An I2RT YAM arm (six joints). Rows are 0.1 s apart.
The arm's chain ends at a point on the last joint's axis. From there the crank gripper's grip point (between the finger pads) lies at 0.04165 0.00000 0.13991 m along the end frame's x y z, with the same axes.
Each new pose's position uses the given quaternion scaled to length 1; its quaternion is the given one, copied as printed.
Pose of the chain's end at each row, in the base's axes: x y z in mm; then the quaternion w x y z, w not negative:
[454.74 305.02 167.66 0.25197 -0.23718 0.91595 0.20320]
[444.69 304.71 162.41 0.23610 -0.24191 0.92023 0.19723]
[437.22 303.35 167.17 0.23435 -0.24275 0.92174 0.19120]
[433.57 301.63 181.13 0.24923 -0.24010 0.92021 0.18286]
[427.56 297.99 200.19 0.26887 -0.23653 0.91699 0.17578]
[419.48 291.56 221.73 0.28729 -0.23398 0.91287 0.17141]
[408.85 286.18 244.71 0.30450 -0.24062 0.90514 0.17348]
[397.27 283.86 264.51 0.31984 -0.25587 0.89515 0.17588]
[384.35 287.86 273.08 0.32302 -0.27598 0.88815 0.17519]
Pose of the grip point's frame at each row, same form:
[474.16 359.99 33.83 0.25197 -0.23718 0.91595 0.20320]
[460.00 356.81 26.91 0.23610 -0.24191 0.92023 0.19723]
[452.51 353.68 31.00 0.23435 -0.24275 0.92174 0.19120]
[453.79 350.85 45.20 0.24923 -0.24010 0.92021 0.18286]
[453.95 346.76 65.15 0.26887 -0.23653 0.91699 0.17578]
[451.43 340.46 87.95 0.28729 -0.23398 0.91287 0.17141]
[445.19 336.88 112.73 0.30450 -0.24062 0.90514 0.17348]
[437.12 336.42 134.28 0.31984 -0.25587 0.89515 0.17588]
[424.48 340.64 143.03 0.32302 -0.27598 0.88815 0.17519]

